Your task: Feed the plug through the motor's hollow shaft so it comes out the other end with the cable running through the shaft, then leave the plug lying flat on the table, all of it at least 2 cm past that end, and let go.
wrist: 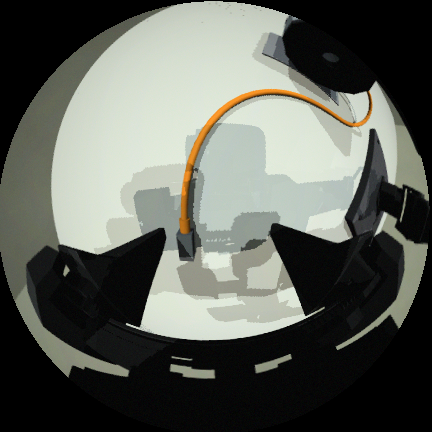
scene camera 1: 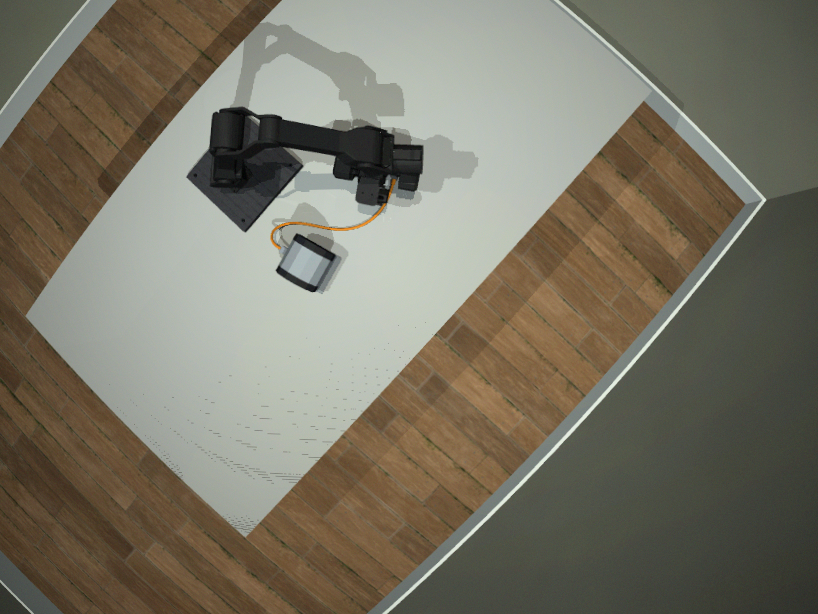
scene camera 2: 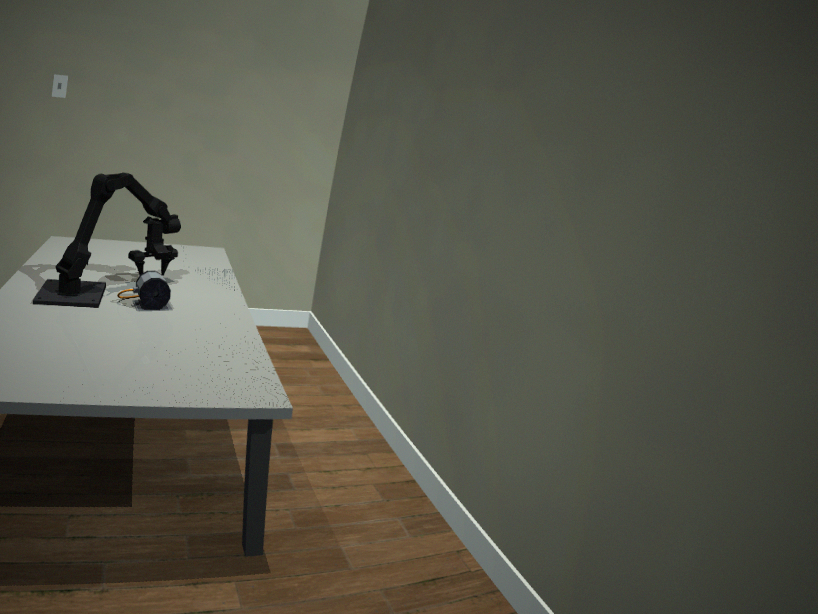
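Seen in the pictures: gripper, between the fingertips: [wrist: 218, 231]; arm's base, origin of its link: [wrist: 380, 195] [scene camera 1: 235, 175] [scene camera 2: 69, 292].
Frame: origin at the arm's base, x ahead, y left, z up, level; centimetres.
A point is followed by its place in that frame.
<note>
The motor [scene camera 1: 307, 263] @(z 8.5, x 30.0, y -1.3 cm) [scene camera 2: 153, 292] @(z 2.7, x 28.9, y -2.2 cm) [wrist: 327, 57], a pale grey cylinder with black end caps, lies on its side on the table. An orange cable [scene camera 1: 336, 228] @(z -1.0, x 27.3, y 8.2 cm) [wrist: 270, 92] @(z -1.2, x 29.3, y 10.5 cm) leaves the motor's side near the arm's base and curves across the table. It ends in a small dark grey plug [wrist: 185, 245] @(z -0.2, x 28.1, y 27.0 cm), which lies on the table, outside the motor. My gripper [scene camera 2: 151, 272] @(z 0.3, x 26.6, y 23.9 cm) [wrist: 218, 231] @(z 0.3, x 26.6, y 23.9 cm) is open and empty, pointing down above the table. In the wrist view the plug shows between the fingertips, nearer the left one. In scene camera 1 the arm hides the fingertips.
The arm's square black base plate [scene camera 1: 244, 214] @(z 0.0, x 8.6, y -5.1 cm) [scene camera 2: 52, 297] @(z -0.1, x -4.2, y -5.8 cm) [wrist: 367, 187] @(z 0.2, x 10.1, y 6.4 cm) stands on the light grey table [scene camera 1: 198, 343] @(z -1.6, x 21.8, y -36.6 cm) [scene camera 2: 165, 370] @(z -1.6, x 35.4, y -49.5 cm), close to the motor and the cable. The table's long edge runs beyond the motor, with wooden floor [scene camera 1: 528, 330] past it.
</note>
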